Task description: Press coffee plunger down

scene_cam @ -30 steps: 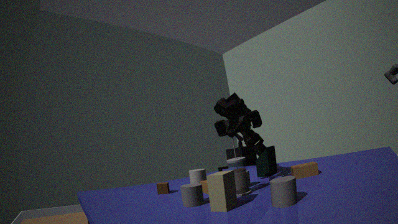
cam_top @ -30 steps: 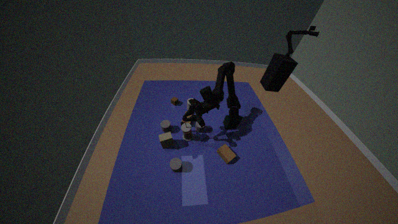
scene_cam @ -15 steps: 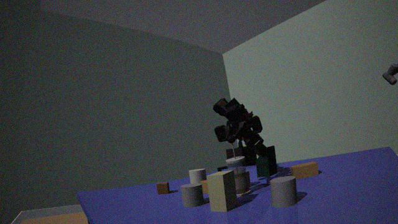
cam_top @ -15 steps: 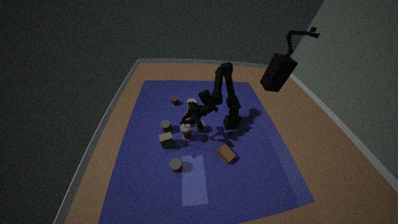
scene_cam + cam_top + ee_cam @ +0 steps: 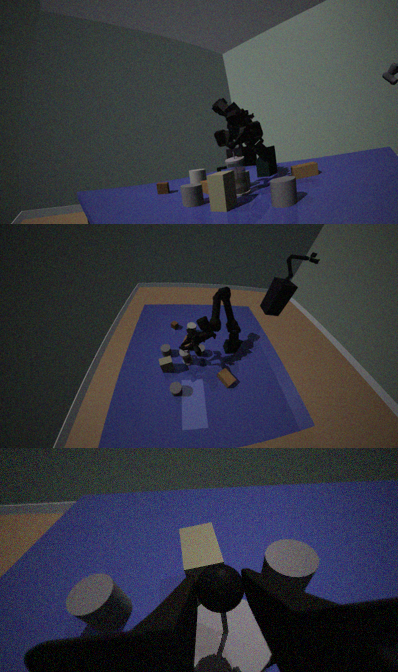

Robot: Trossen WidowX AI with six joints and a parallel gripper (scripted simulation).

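Right now the coffee press is 10 mm behind my gripper tip, 20 mm to the right of it and 90 mm below it. Also, from my gripper tip: orange cube (110 mm ahead, 370 mm to the right, 160 mm below); cream block (100 mm ahead, 50 mm to the left, 130 mm below).
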